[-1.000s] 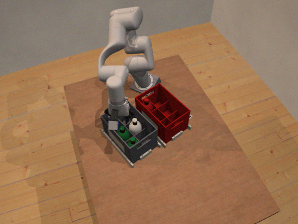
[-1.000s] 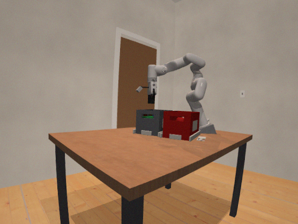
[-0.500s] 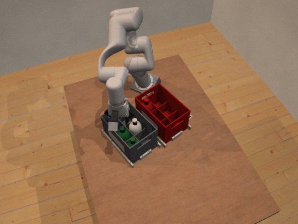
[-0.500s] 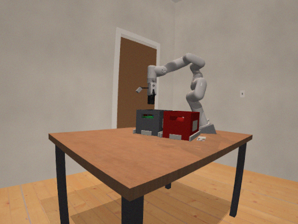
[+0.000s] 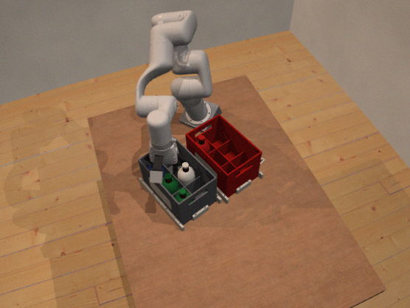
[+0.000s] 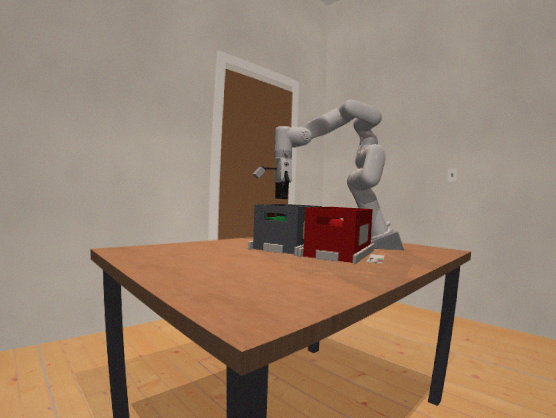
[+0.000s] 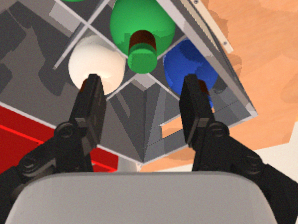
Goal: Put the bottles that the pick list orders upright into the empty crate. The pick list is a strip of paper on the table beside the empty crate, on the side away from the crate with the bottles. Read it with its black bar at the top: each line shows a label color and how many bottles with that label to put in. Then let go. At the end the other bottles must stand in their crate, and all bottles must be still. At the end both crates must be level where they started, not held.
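The green bottle is 130 mm below my hand. Also, from my hand: white bottle (30 mm behind, 80 mm to the left, 130 mm below); then blue bottle (80 mm behind, 40 mm to the right, 130 mm below); then grey crate (20 mm behind, 40 mm to the left, 130 mm below).
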